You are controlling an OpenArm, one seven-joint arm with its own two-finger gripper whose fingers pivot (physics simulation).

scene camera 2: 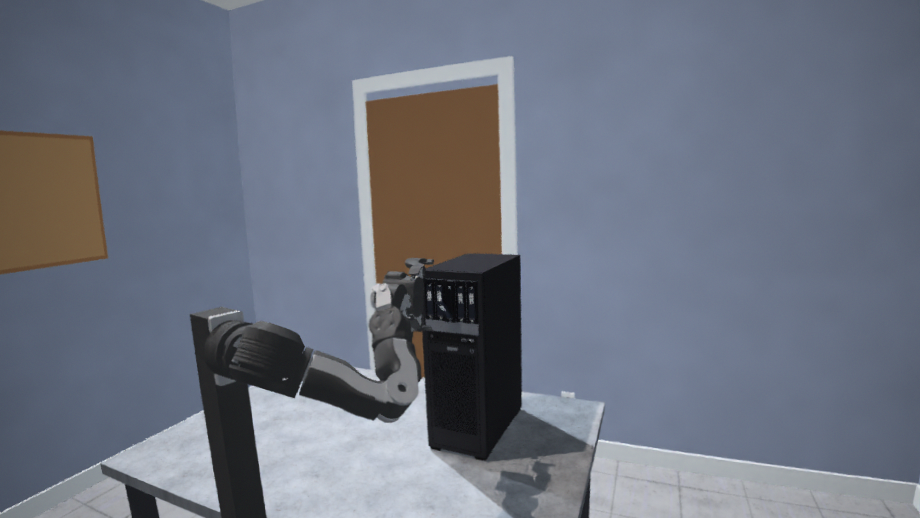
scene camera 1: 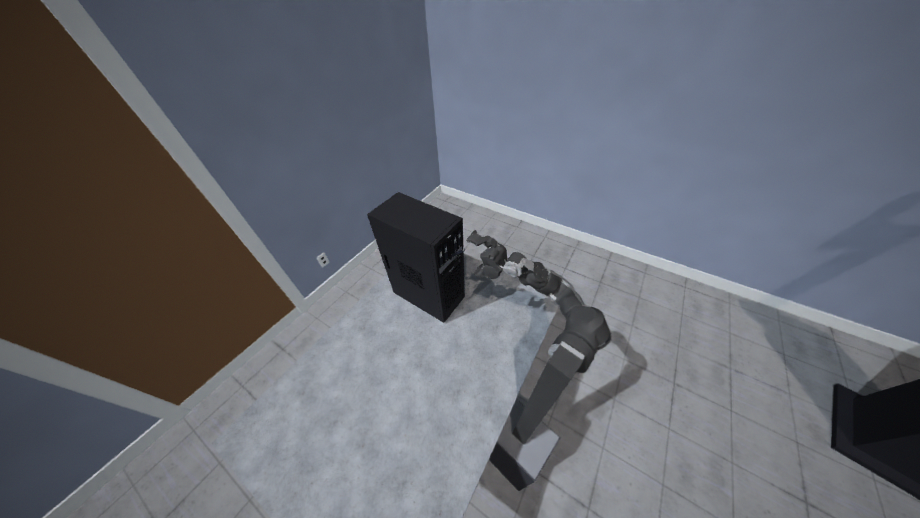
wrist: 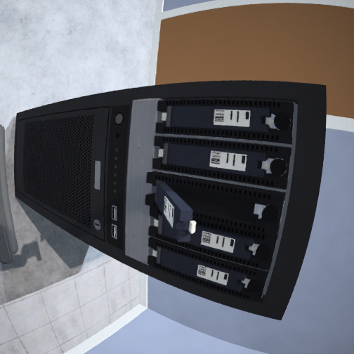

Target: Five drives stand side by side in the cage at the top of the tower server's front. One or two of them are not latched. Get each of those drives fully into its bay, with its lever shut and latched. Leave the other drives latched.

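The black tower server (scene camera 1: 412, 241) (scene camera 2: 502, 360) (wrist: 57, 165) stands upright with five drives side by side in its top cage. In the wrist view it lies sideways, its top to the right. The middle drive (wrist: 227, 200) has its lever (wrist: 175, 212) (scene camera 2: 444, 312) swung well out from the front, hinged at its lower end; this drive seems to sit slightly proud. The levers of the other drives (wrist: 200, 117) (wrist: 197, 156) (wrist: 220, 241) (wrist: 212, 275) lie flat and look shut. My gripper (scene camera 1: 475, 256) (scene camera 2: 421, 296) is open and empty, close before the cage; one finger shows at the wrist view's left edge.
The tower stands on a grey table (scene camera 1: 360, 411) (scene camera 2: 309, 469). The arm's post (scene camera 2: 228, 424) rises at the table's edge. A brown door (scene camera 2: 434, 186) and blue walls are behind. A black piece of furniture (scene camera 1: 885, 418) is at the far right.
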